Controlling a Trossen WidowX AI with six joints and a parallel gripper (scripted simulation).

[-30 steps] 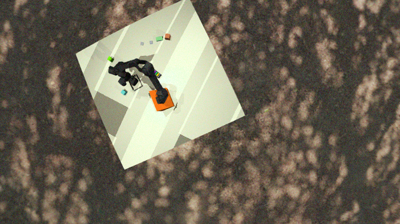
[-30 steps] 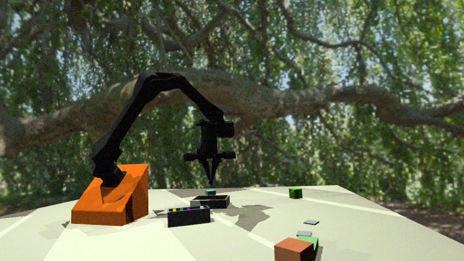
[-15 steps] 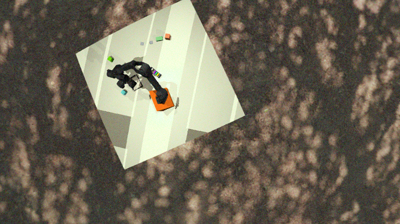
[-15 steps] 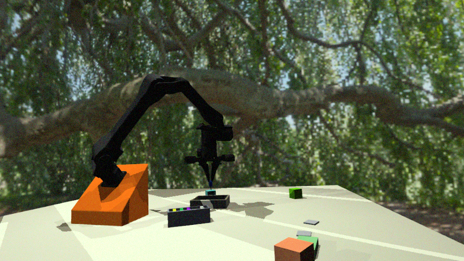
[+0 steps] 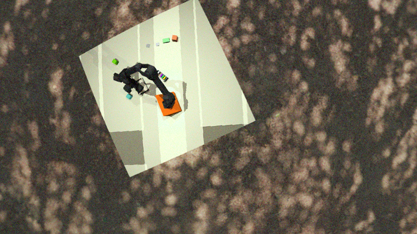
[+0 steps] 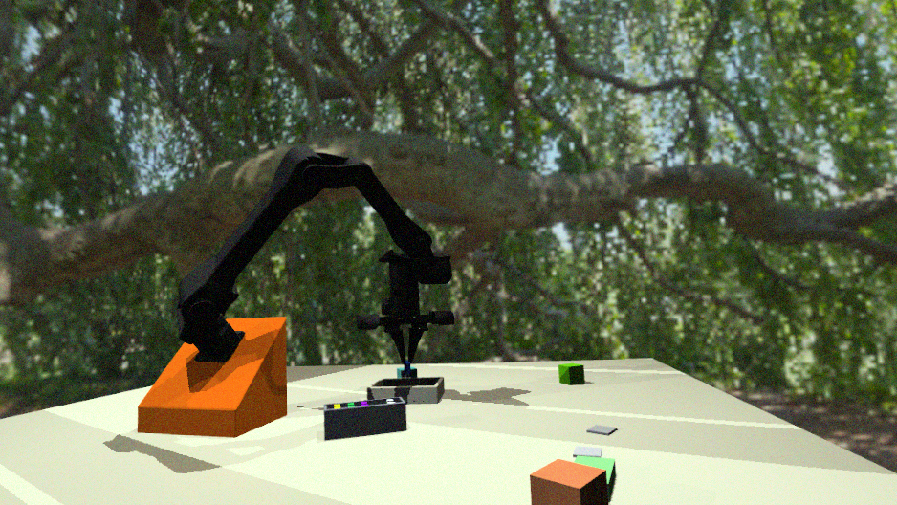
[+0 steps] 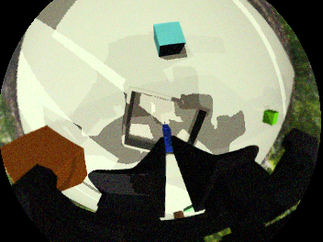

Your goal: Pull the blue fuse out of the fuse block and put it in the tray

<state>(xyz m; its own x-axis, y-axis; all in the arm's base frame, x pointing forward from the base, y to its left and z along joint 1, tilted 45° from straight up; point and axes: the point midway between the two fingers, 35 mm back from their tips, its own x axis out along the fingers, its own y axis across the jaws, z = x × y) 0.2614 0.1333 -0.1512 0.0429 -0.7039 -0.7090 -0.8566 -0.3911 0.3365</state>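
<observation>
Now: gripper tip 1 cm above the blue fuse. Also, from my gripper tip: purple fuse: 22 cm to the right, 4 cm below, 2 cm ahead; cyan cube: 13 cm to the left, 5 cm below, 5 cm behind; grey tray: 6 cm below.
</observation>
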